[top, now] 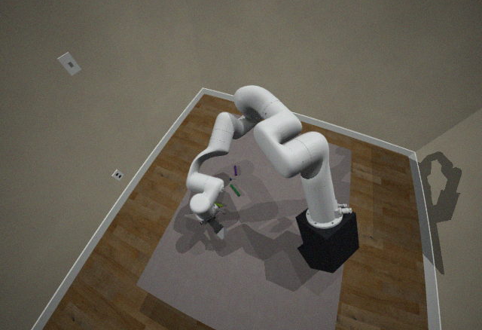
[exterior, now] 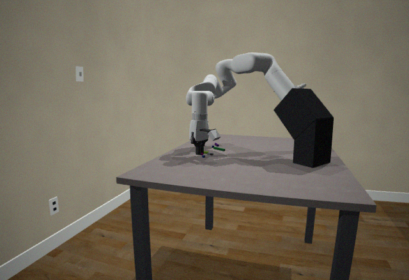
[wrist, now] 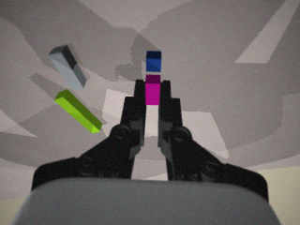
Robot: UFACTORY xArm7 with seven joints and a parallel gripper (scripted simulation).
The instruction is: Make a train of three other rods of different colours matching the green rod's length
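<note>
Right now the grey rod is 50 mm behind my hand, 40 mm to the right of it and 30 mm below it. The rest, counted from my hand: magenta rod: 20 mm below, 10 mm behind; then green rod: 160 mm to the right, 100 mm behind, 30 mm below; then lime rod: 70 mm to the right, 30 mm below, 20 mm behind.
</note>
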